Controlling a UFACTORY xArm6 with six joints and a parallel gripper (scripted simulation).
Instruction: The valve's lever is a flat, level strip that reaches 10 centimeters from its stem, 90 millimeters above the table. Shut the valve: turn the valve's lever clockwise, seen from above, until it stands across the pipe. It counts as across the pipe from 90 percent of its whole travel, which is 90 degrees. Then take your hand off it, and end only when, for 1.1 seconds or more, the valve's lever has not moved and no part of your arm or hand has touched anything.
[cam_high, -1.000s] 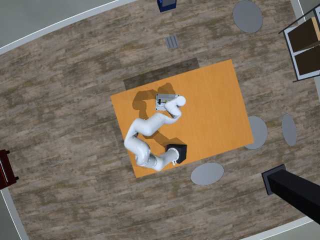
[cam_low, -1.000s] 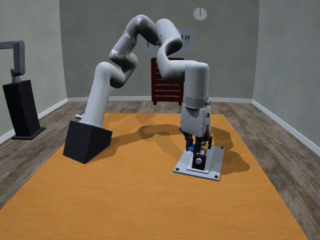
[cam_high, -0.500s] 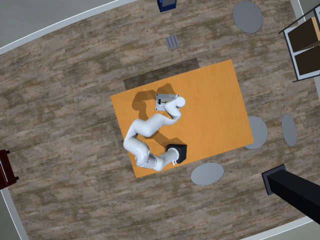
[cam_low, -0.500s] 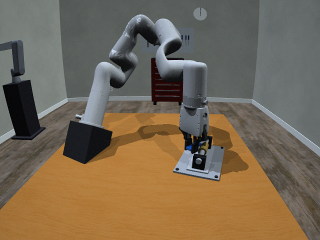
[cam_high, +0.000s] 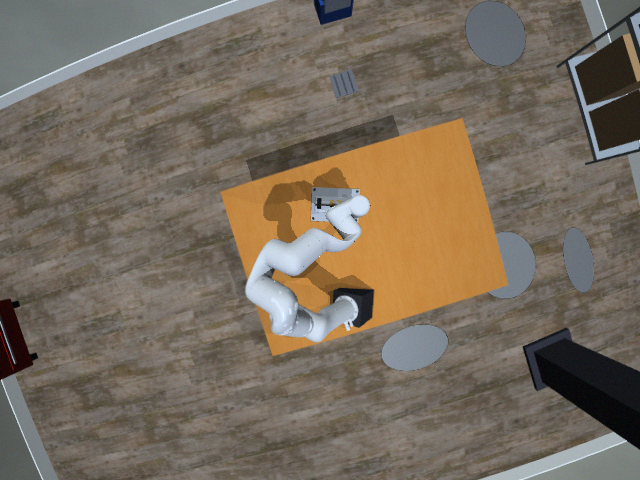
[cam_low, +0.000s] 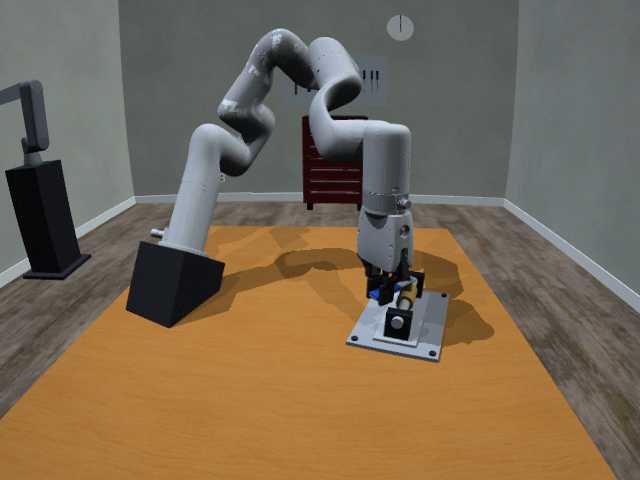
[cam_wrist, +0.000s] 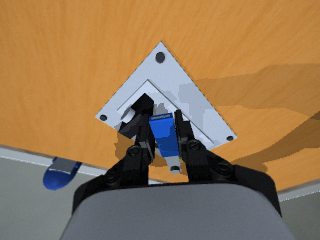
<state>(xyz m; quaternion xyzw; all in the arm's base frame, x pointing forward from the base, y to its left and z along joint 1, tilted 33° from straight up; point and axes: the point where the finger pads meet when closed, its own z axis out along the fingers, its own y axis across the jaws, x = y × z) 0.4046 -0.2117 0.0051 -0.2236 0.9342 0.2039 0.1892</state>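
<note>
My gripper is now 40 mm short of the lever, 30 mm to the right of it and 10 mm above it. From my hand the other things lie so: baseplate 70 mm ahead, 50 mm to the left, 90 mm below.
</note>
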